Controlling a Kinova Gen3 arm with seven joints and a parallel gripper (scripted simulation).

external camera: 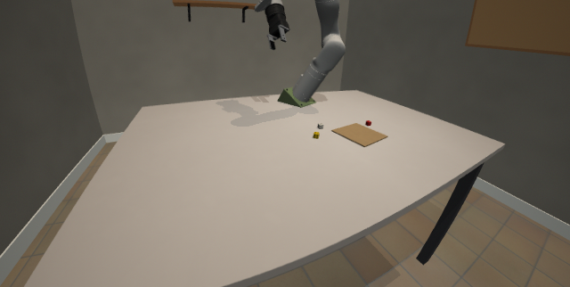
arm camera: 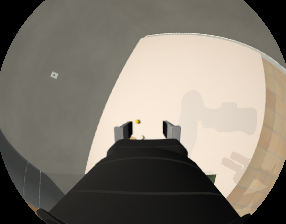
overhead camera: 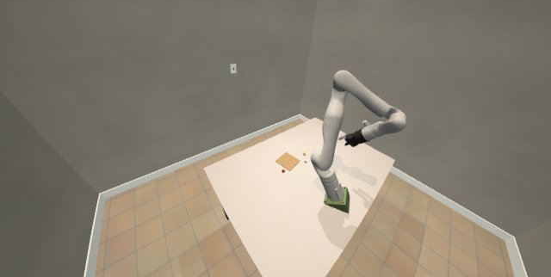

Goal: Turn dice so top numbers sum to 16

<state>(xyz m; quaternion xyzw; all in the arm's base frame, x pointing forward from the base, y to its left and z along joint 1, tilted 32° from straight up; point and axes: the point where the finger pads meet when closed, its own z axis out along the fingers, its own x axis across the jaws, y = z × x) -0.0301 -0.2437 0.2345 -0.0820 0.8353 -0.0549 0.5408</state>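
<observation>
Now: hand 28 cm above the yellow die, 24 cm short of it and 2 cm to the right of it. From my hand the other things lie so: white die (28 cm below, 19 cm ahead, 8 cm to the left); tan mat (29 cm ahead, 28 cm below, 17 cm to the left); red die (28 cm to the left, 28 cm below, 25 cm ahead).
</observation>
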